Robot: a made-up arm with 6 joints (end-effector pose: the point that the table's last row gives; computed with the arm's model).
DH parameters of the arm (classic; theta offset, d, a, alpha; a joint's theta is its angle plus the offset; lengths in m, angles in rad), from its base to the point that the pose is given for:
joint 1: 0 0.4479 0 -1.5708
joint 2: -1.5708 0 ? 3.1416
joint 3: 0 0 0 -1.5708
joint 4: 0 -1.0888 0 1.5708
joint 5: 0 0.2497 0 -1.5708
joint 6: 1.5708 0 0 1.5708
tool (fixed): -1.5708 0 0 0
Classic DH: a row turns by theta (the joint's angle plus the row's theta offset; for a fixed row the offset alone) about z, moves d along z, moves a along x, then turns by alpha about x.
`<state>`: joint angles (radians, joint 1 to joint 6).
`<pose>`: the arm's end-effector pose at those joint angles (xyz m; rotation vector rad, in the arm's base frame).
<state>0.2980 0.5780 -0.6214 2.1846 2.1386 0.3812</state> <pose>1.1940 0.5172 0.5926 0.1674 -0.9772 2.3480</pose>
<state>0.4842 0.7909 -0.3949 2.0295 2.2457 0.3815</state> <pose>1.3094 0.8136 0.4340 0.3613 -1.0797 2.3294</pose>
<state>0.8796 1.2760 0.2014 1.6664 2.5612 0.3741</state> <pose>1.2417 1.5383 -0.0148 0.9049 -1.3617 2.1808</pose>
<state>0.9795 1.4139 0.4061 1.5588 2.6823 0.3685</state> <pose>1.1575 1.7186 -0.1371 1.1064 -1.4744 2.0898</pose>
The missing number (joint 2, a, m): 1.2957
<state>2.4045 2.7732 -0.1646 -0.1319 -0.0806 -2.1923</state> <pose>0.6153 -0.2242 -0.9491 -0.7327 0.4154 -0.6534</pose>
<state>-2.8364 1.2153 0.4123 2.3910 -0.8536 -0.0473</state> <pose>-1.9418 -0.8032 0.2338 0.3925 2.9761 -0.8458</pose>
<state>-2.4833 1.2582 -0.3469 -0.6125 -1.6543 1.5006</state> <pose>-0.9572 -0.4820 -0.2369 1.6611 -0.0482 0.1259</pose>
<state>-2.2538 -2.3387 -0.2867 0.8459 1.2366 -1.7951</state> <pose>0.8825 1.3469 0.4265 -1.6986 -0.0876 0.0757</pose>
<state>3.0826 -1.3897 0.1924 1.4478 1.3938 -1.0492</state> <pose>1.5338 -0.0599 1.7672 -1.7477 1.4786 -1.0393</pose>
